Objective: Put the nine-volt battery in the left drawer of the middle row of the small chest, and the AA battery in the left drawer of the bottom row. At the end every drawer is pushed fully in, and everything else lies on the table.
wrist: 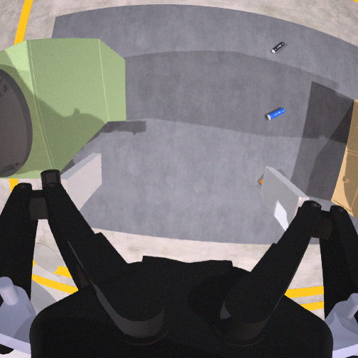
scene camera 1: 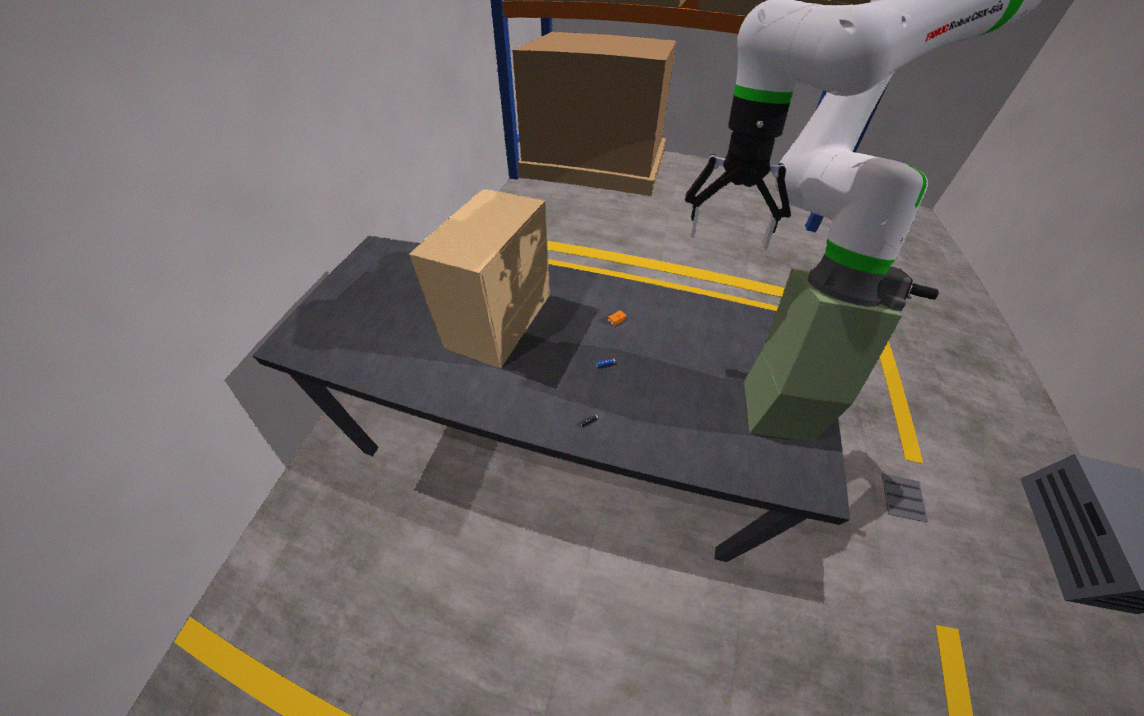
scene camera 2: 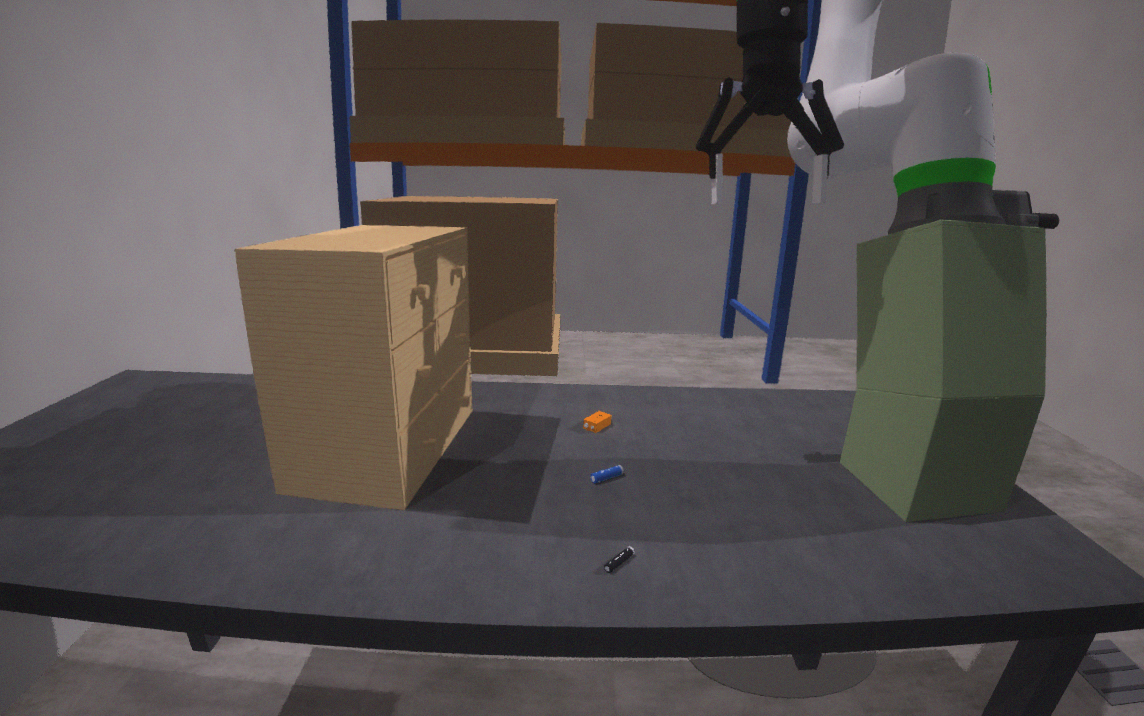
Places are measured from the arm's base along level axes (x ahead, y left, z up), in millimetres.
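Where they show: gripper, fingertip midpoint: (scene camera 1: 728, 240) (scene camera 2: 768, 203); arm's base, link origin: (scene camera 1: 843, 289) (scene camera 2: 944, 236).
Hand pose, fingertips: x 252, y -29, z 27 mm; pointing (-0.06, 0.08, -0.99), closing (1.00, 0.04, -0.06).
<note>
Things, the pixels of their top centre, and the offset from my fingertips. Level surfaces: height alone.
- small wooden chest, top centre: (scene camera 2: 369, 235) (scene camera 1: 481, 224) 552 mm ahead, 38 mm left, 60 mm down
- orange block-shaped nine-volt battery, top centre: (scene camera 2: 597, 417) (scene camera 1: 617, 316) 222 mm ahead, 73 mm right, 370 mm down
- blue cylindrical battery, top centre: (scene camera 2: 607, 469) (scene camera 1: 606, 361) 208 mm ahead, 96 mm left, 374 mm down
- slimmer black battery, top centre: (scene camera 2: 619, 555) (scene camera 1: 589, 419) 198 mm ahead, 277 mm left, 378 mm down
- table, surface height: 388 mm down
The small wooden chest (scene camera 1: 459, 308) (scene camera 2: 324, 363) (wrist: 352, 172) stands upright on the left part of the table, its drawer front facing the robot's side. No drawer visibly sticks out; the front is partly shadowed. The orange block-shaped nine-volt battery (scene camera 1: 617, 317) (scene camera 2: 598, 421) (wrist: 261, 181) lies on the table, mostly hidden by a finger in the wrist view. A blue cylindrical battery (scene camera 1: 605, 363) (scene camera 2: 607, 474) (wrist: 275, 113), seemingly the AA, lies nearer the front edge. My gripper (scene camera 1: 730, 240) (scene camera 2: 765, 200) (wrist: 182, 174) is open and empty, high above the table, between chest and robot base.
A slimmer black battery (scene camera 1: 588, 419) (scene camera 2: 619, 558) (wrist: 277, 47) lies on the table (scene camera 1: 674, 455) (scene camera 2: 472, 582) (wrist: 190, 95) near its front edge. The green robot pedestal (scene camera 1: 809, 371) (scene camera 2: 944, 363) (wrist: 75, 90) stands at the right. A pallet rack (scene camera 1: 506, 101) (scene camera 2: 340, 109) stands behind.
</note>
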